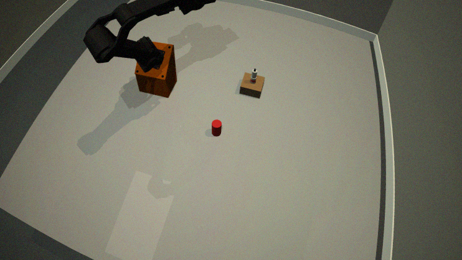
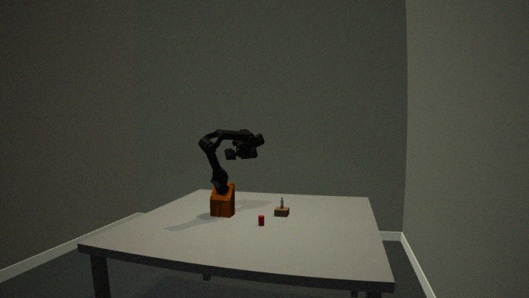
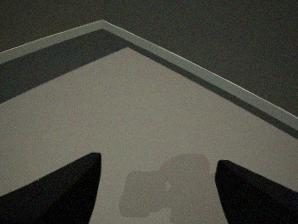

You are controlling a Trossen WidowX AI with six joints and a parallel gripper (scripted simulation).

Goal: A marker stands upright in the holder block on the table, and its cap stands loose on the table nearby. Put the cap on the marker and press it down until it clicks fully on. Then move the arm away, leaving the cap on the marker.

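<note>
The red marker cap lies 29 cm below my gripper tip, 24 cm ahead of it and 23 cm to the right of it.
</note>
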